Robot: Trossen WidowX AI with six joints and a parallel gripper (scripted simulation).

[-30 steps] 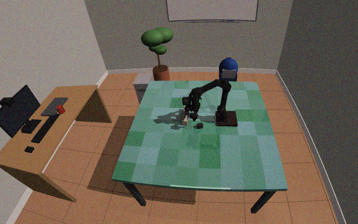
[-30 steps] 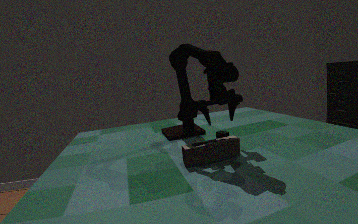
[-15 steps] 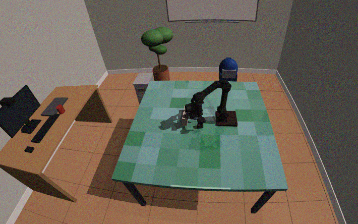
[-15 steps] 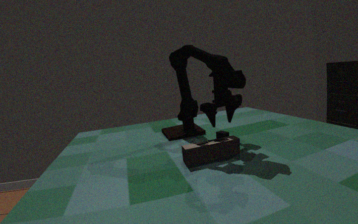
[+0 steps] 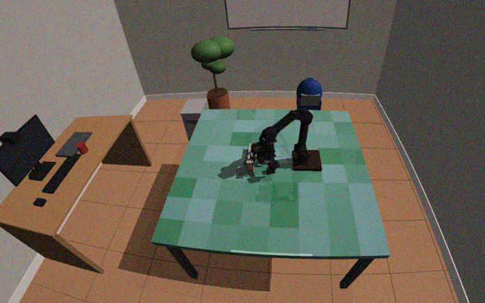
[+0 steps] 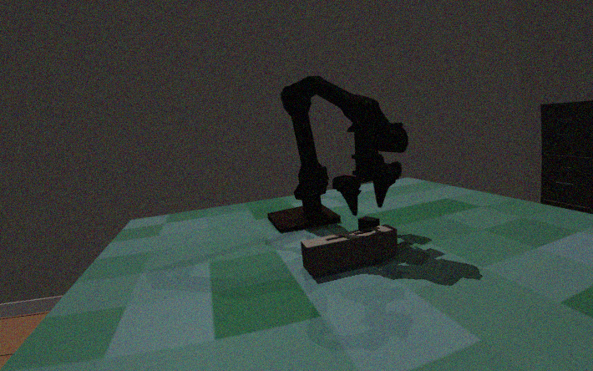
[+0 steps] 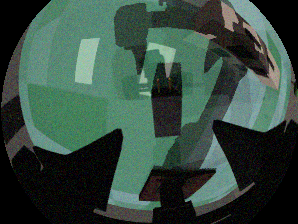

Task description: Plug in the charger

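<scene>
Right now the charger is 20 mm ahead of my gripper tip, 10 mm to the left of it and 40 mm below it.
</scene>
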